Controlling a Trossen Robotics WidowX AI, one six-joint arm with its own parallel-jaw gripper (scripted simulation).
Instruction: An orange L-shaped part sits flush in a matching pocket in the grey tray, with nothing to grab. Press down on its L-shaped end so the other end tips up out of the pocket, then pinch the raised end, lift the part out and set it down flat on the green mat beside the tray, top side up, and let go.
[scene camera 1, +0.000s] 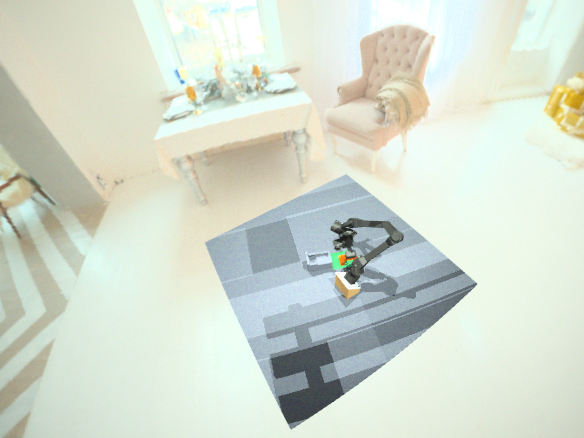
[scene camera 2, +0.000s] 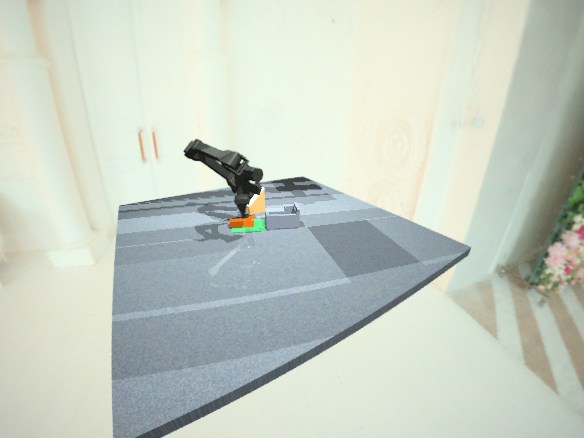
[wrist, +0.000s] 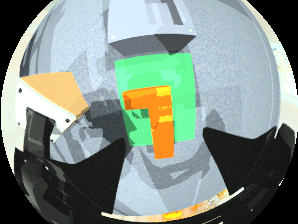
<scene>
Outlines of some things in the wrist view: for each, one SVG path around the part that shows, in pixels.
The gripper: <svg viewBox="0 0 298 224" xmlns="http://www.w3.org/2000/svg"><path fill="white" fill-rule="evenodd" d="M295 132L283 123L278 129L277 137L274 137L277 132L277 127L274 127L255 139L246 139L218 129L204 128L202 137L220 169L229 196L241 188L243 190L237 196L222 202L217 208L180 220L126 221L101 214L113 214L121 169L124 167L122 164L125 161L124 137L106 145L93 156L89 156L89 159L86 157L85 160L78 161L77 164L60 163L44 156L43 164L33 156L28 157L20 168L25 189L40 212L57 224L250 224L269 204L289 169L295 148Z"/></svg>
An orange L-shaped part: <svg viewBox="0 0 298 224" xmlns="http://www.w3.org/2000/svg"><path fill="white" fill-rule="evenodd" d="M170 85L129 89L129 91L122 92L125 111L148 108L150 132L152 132L154 157L156 157L156 160L174 157L172 89L170 89Z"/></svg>
</scene>
